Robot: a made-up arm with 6 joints.
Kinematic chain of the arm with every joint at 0, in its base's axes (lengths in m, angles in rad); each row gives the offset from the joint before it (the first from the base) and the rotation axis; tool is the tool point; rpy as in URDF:
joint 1: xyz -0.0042 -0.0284 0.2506 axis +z
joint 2: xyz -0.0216 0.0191 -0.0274 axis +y
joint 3: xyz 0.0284 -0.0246 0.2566 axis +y
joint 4: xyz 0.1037 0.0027 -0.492 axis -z
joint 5: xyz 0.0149 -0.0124 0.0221 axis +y
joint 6: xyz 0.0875 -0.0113 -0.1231 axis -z
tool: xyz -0.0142 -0.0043 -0.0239 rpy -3.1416 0 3.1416
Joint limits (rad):
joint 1: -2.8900..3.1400
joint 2: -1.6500..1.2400
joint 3: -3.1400..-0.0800
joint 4: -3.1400..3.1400
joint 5: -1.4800..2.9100
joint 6: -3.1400..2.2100
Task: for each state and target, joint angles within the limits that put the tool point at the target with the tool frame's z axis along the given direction. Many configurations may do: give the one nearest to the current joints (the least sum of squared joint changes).
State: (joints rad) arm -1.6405 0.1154 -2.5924 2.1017 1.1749 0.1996
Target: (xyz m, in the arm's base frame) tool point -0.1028 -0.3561 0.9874 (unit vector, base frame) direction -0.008 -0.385 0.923
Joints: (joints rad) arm -1.9050 -0.2016 -2.1725 2.8367 0.4066 0.1799
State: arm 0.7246 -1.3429 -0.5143 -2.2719 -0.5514 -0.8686
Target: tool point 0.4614 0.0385 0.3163 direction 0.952 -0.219 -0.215
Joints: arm 0.0059 -0.6973 -0.5143 -2.1050 0.2640 -0.8906
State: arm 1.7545 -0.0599 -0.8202 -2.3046 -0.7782 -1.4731
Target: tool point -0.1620 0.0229 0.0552 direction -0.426 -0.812 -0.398
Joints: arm 1.8082 0.0966 -0.2588 -2.4591 -1.2853 -1.5048
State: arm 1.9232 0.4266 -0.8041 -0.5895 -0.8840 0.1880
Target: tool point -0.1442 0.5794 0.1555 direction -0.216 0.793 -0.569
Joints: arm 1.8437 0.2496 -0.9443 0.0215 -0.2706 0.3048
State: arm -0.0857 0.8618 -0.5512 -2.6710 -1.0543 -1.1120
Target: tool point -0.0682 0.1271 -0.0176 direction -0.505 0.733 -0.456
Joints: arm -0.9654 0.5310 -0.0800 -3.1384 -0.6464 -1.5165
